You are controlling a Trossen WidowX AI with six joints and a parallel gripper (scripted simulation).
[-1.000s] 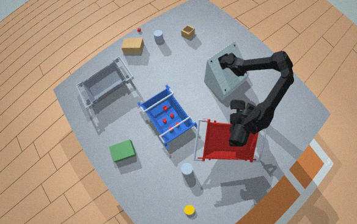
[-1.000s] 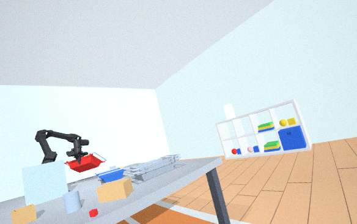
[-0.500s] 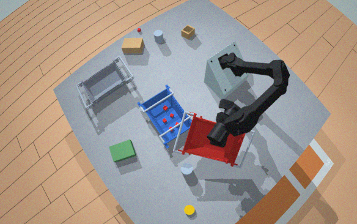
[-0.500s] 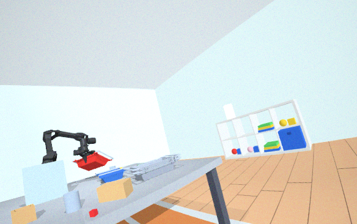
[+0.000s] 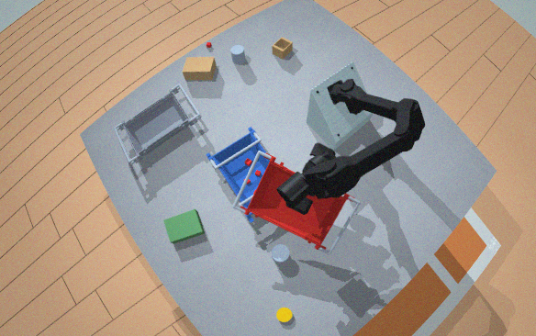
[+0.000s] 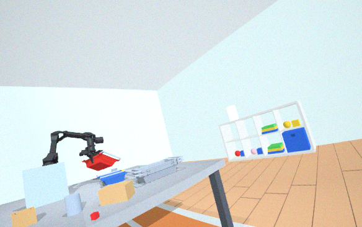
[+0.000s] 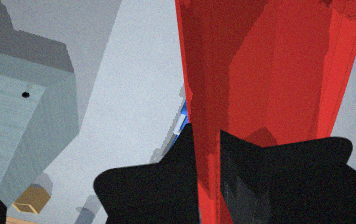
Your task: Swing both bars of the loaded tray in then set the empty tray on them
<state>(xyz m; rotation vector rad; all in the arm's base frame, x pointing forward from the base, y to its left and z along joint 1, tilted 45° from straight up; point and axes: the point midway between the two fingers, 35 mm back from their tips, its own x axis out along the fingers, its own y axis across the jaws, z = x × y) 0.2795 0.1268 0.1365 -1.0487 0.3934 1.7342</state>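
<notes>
Right now the red tray is 6 cm ahead of my gripper tip, 3 cm to the left of it and 1 cm above it. Round my gripper tip: yellow disc 28 cm ahead, 28 cm to the left, 15 cm below; green block 38 cm ahead, 15 cm to the right, 14 cm below; small open box 33 cm behind, 55 cm to the right, 15 cm below.
</notes>
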